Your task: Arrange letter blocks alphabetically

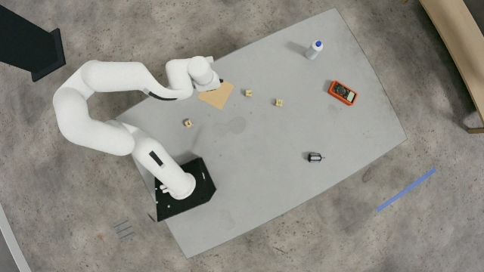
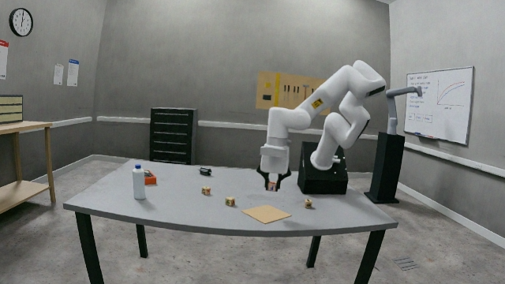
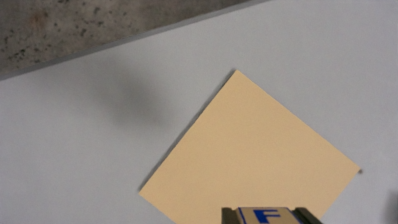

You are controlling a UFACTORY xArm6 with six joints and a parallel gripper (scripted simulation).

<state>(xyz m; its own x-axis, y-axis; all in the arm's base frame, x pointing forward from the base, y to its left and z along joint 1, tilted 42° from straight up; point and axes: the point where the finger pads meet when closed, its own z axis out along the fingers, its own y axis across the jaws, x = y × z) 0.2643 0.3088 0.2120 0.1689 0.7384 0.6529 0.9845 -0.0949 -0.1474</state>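
The tan mat lies 1 cm ahead of my hand and 12 cm below it. The rest, counted from my hand: white bottle: 55 cm ahead, 2 cm to the left, 5 cm below; then orange multimeter: 62 cm ahead, 24 cm to the right, 10 cm below; then small black object: 36 cm ahead, 49 cm to the right, 10 cm below.
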